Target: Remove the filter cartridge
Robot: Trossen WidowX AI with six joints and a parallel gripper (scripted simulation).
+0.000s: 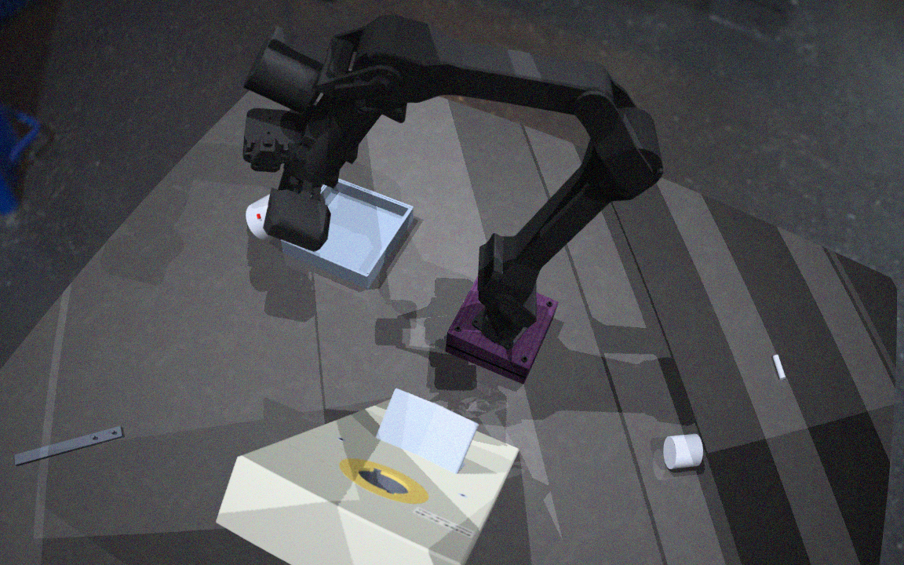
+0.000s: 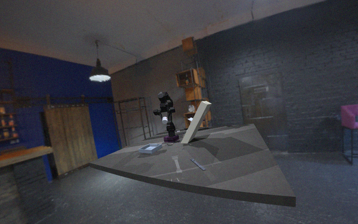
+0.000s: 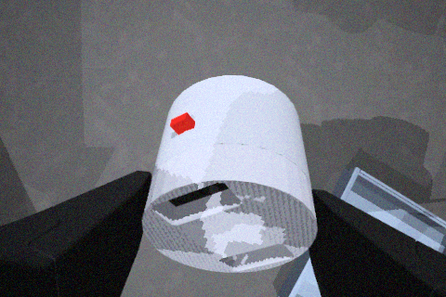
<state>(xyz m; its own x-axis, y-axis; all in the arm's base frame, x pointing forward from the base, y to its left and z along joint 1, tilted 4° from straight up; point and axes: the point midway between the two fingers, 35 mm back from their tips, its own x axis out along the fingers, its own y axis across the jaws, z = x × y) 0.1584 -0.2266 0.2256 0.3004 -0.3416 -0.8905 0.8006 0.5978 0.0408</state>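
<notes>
Now: the light blue tray 25 cm below my gripper tip, 18 cm behind it and 7 cm to the right of it. The rest, counted from my gripper tip: small white stick: 61 cm to the left, 39 cm behind, 25 cm below; then round filter cartridge: right at my gripper tip.
</notes>
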